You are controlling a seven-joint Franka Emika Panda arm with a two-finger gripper.
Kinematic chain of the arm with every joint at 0, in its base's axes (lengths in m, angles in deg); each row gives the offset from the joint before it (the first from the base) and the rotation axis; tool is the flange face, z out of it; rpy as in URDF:
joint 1: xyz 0 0 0.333 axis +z
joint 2: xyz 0 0 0 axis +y
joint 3: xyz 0 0 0.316 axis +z
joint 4: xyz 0.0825 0 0 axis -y
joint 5: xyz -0.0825 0 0.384 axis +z
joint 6: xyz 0 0 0 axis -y
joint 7: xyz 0.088 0 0 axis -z
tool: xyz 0 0 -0.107 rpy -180 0 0
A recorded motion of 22 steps. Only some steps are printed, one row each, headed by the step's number.
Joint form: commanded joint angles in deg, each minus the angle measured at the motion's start. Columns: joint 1, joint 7, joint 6, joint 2, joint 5, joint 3, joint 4.
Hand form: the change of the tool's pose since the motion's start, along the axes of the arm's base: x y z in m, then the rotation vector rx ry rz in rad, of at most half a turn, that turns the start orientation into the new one. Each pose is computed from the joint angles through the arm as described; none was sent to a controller.
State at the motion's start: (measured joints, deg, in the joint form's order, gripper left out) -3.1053 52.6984 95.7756 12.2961 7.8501 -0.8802 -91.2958
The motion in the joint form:
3: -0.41 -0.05 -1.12 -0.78 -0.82 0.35 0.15
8: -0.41 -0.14 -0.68 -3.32 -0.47 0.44 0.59
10: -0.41 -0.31 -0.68 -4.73 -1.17 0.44 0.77
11: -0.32 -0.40 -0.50 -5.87 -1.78 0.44 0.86
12: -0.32 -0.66 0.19 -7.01 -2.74 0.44 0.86
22: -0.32 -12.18 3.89 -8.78 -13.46 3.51 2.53
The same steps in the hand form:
3: -0.0044 -0.0018 0.0080 -0.0116 0.0039 0.0054
8: -0.0109 0.0000 0.0391 -0.0093 -0.0563 0.0060
10: -0.0159 -0.0009 0.0552 -0.0228 -0.0835 0.0111
11: -0.0200 -0.0008 0.0679 -0.0348 -0.1075 0.0155
12: -0.0235 -0.0024 0.0806 -0.0535 -0.1385 0.0211
22: -0.0233 0.0107 0.1191 -0.2369 -0.2581 0.2995

